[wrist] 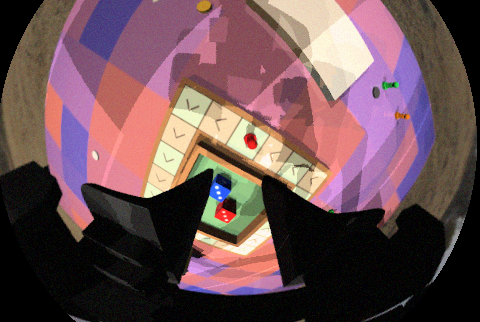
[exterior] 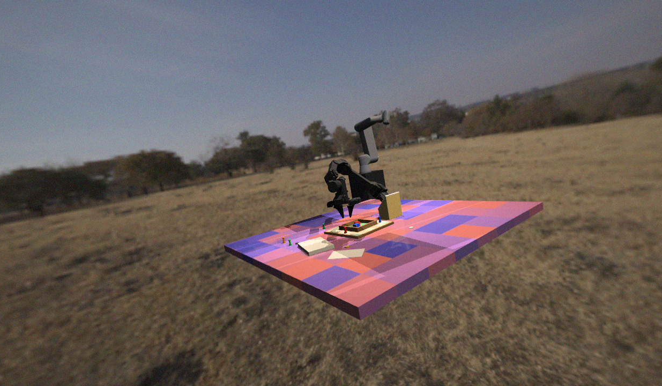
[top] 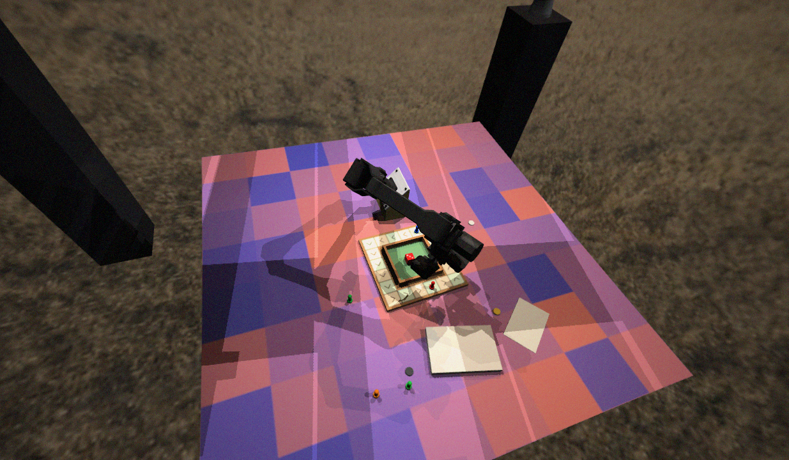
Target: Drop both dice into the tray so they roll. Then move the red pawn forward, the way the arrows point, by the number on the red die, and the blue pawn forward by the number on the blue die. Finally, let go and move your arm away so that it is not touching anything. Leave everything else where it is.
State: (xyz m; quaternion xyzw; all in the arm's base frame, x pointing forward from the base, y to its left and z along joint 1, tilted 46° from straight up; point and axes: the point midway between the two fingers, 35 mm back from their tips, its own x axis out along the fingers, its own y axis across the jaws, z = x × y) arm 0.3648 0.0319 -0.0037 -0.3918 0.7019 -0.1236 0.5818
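The red pawn is 2 cm ahead of my gripper tip, 1 cm to the right of it and 6 cm below it. From my gripper tip the other things lie so: blue pawn (21 cm behind, 3 cm to the left, 6 cm below); thick white pad (23 cm ahead, 8 cm below); yellow disc (15 cm ahead, 16 cm to the left, 9 cm below).
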